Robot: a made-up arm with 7 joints.
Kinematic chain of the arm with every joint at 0, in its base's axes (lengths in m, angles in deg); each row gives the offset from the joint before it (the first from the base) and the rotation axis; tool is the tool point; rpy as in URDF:
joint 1: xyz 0 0 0.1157 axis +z
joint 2: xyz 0 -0.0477 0.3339 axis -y
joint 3: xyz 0 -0.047 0.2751 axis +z
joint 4: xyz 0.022 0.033 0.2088 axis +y
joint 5: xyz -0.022 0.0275 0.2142 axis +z
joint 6: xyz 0 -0.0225 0.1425 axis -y
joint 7: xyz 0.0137 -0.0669 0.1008 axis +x
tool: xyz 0 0 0 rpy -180 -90 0
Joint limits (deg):
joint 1: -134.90..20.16
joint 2: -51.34..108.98
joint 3: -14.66..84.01
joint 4: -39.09..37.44
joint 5: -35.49..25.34
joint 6: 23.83..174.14
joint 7: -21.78..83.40
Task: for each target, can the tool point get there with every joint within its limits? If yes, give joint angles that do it. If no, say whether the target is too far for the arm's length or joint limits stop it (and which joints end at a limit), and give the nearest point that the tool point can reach.
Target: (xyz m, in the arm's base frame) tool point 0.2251 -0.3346 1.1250
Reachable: yes | joints -10.13 -32.08 60.46 -22.69 -20.38 121.37 44.76
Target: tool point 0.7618 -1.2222 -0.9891
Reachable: no: too far | nearest point -0.4284 -0.5063 -0.0215 | short by 1.693 m
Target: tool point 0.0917 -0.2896 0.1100
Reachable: no: joint limits stop it (at a limit: joint 1, joint 2, joint 4, joint 5) | nearest point -0.4017 -0.4037 0.0381 | short by 0.512 m
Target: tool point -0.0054 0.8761 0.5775
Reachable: yes | joints -105.07 76.34 41.27 -13.12 18.83 75.06 36.57
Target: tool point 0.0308 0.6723 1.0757
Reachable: yes | joints -105.35 46.62 53.41 4.63 4.68 61.53 3.13
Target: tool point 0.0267 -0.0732 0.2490
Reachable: no: joint limits stop it (at a limit: joint 1, joint 2, joint 4, joint 5) | nearest point -0.4530 -0.2450 0.0258 | short by 0.556 m
